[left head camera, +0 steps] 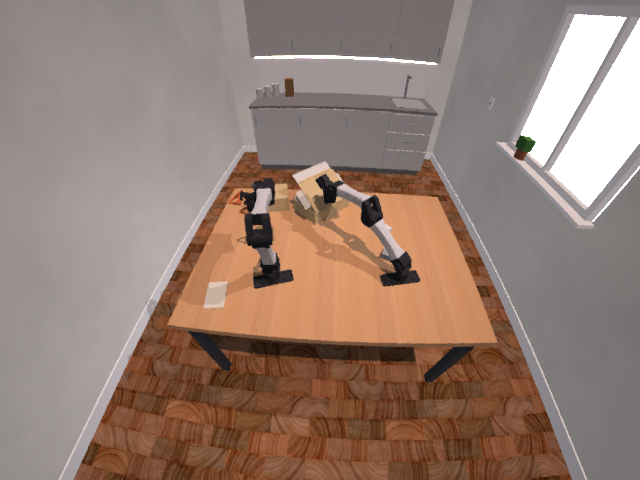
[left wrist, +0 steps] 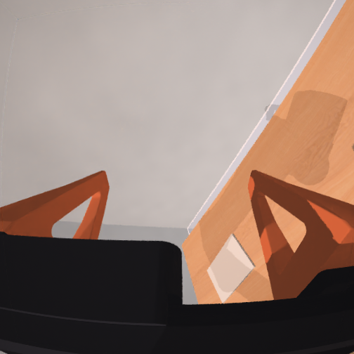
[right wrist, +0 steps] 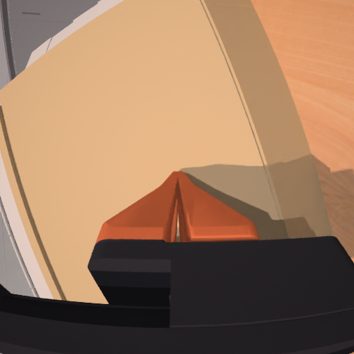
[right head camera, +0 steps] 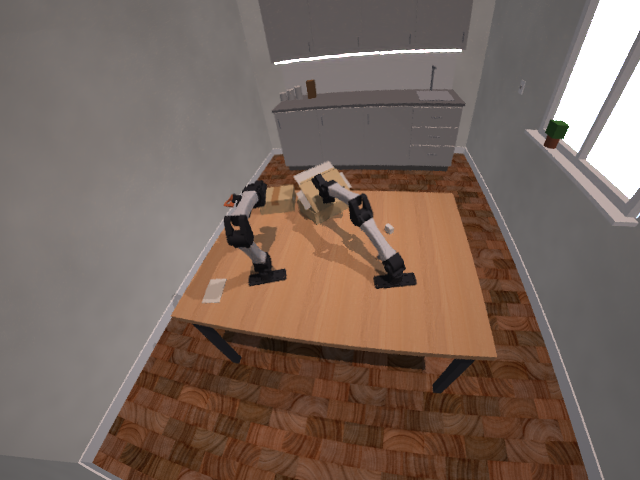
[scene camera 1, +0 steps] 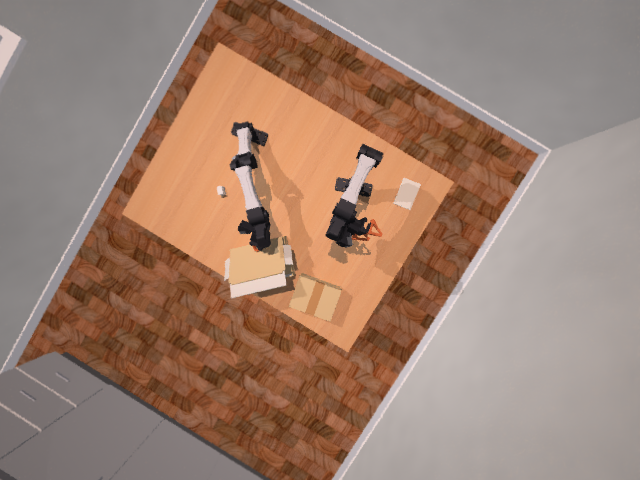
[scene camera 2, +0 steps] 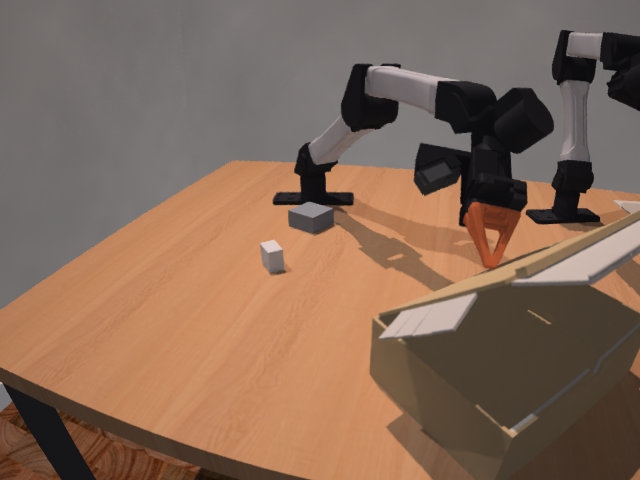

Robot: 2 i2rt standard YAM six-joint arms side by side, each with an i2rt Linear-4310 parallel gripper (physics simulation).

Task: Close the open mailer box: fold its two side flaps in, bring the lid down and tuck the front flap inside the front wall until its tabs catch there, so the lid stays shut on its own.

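Frame: origin at the left arm's base, x ahead, y right, z down, level; centimetres.
Seen in the pictures: left gripper, fingertip midpoint: [left head camera: 234, 207] [right head camera: 230, 209] [scene camera 1: 375, 237]; right gripper, fingertip midpoint: [scene camera 1: 255, 251] [scene camera 2: 490, 268]; left arm's base at its link origin: [left head camera: 273, 279] [right head camera: 267, 277] [scene camera 2: 563, 217]; right arm's base at its link origin: [left head camera: 400, 278] [right head camera: 394, 281] [scene camera 1: 249, 134] [scene camera 2: 313, 200].
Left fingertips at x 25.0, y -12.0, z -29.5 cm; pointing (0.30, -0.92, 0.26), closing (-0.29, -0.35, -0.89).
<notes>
Pixels of each thing's top centre, then the offset from my left fingertips to it. "spot": a spot on its surface instead.
- cardboard mailer box at its top centre: [scene camera 2: 525, 319] [right head camera: 325, 196] [left head camera: 321, 196] dx +24.7, dy +51.5, dz +20.8 cm
- white front flap at a spot on its surface: [scene camera 2: 584, 263] spot: dx +36.7, dy +55.4, dz +6.6 cm
- white side flap at a spot on its surface: [scene camera 2: 436, 316] spot: dx +31.7, dy +65.6, dz +13.8 cm
- taped carton at its top centre: [scene camera 1: 314, 298] [left head camera: 270, 191] [right head camera: 275, 193] dx +36.9, dy +20.1, dz +19.3 cm
- white block at its top centre: [scene camera 2: 271, 246] [scene camera 1: 219, 190] dx -8.3, dy +82.7, dz +25.5 cm
- grey block at its top centre: [scene camera 2: 310, 209] dx -26.5, dy +75.1, dz +25.9 cm
- white sheet at its top centre: [left head camera: 215, 294] [right head camera: 214, 290] [scene camera 1: 407, 193] dx -27.3, dy -17.0, dz +29.0 cm
The cardboard mailer box [scene camera 2: 429, 377] stands at the table's far edge in the head views. Its lid [left head camera: 316, 184] [scene camera 1: 255, 266] [right wrist: 125, 125] slants over the opening, part-way down, with a gap into the box. The white front flap [scene camera 1: 258, 285] [scene camera 2: 584, 263] sticks out from the lid's raised edge. A white side flap [scene camera 2: 436, 316] slants at the lid's side; how the side flaps sit is partly hidden. My right gripper [scene camera 2: 491, 263] [right wrist: 177, 179] is shut and empty, its tips at or very near the lid's outer face. My left gripper [left wrist: 178, 178] is open and empty, well away from the box.
A taped carton [right head camera: 280, 197] [scene camera 1: 305, 294] lies beside the mailer box, on the left arm's side. A white block [scene camera 1: 221, 191] [scene camera 2: 272, 256] and a grey block [scene camera 2: 310, 218] lie near the right arm. A white sheet [left head camera: 215, 295] [scene camera 1: 407, 193] [left wrist: 231, 270] lies near the left arm's base.
</notes>
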